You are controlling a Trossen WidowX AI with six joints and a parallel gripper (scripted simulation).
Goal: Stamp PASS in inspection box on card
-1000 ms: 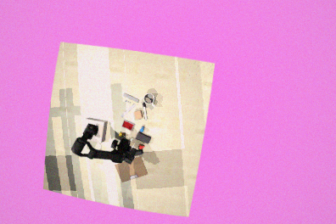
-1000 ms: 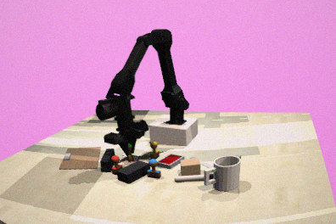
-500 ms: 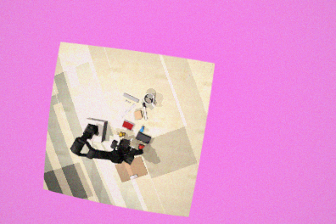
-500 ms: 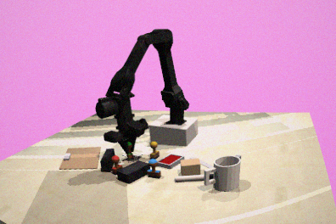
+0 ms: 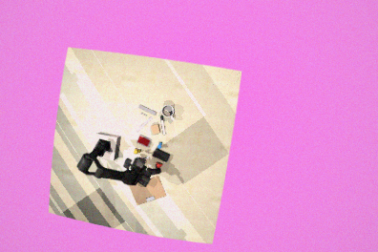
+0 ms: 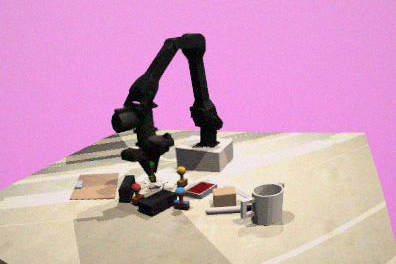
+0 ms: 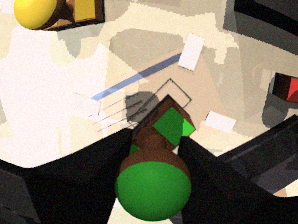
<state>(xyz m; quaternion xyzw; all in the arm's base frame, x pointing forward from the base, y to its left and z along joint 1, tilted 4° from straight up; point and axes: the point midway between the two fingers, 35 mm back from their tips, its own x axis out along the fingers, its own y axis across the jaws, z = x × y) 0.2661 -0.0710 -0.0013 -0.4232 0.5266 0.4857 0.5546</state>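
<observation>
Now: gripper tip 5 cm above the white card. Round my gripper tip: red-knobbed stamp (12 cm ahead, 2 cm to the left, 3 cm below); green-knobbed stamp (right at my gripper tip); yellow-knobbed stamp (5 cm behind, 7 cm to the left, 3 cm below).
</observation>
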